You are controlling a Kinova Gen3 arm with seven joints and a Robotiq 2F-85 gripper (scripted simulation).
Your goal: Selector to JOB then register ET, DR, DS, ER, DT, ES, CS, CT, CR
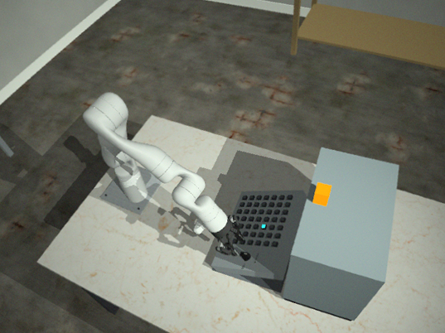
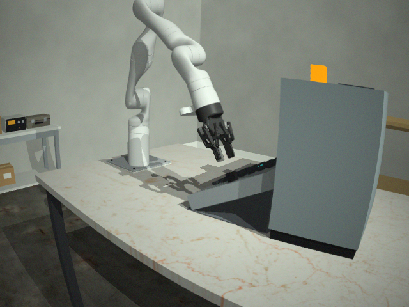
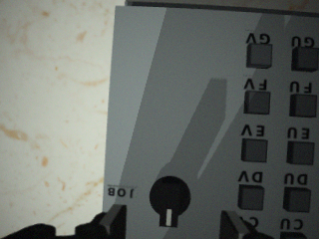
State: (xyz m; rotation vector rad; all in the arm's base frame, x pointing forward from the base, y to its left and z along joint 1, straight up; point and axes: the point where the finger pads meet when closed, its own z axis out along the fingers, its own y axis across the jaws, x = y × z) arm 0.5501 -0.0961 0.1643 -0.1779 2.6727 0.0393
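Now: the black selector knob 60 mm below my hand and 30 mm ahead of it. From my hand the other things lie so: sloped grey keypad 120 mm to the left, 100 mm below, 40 mm ahead.
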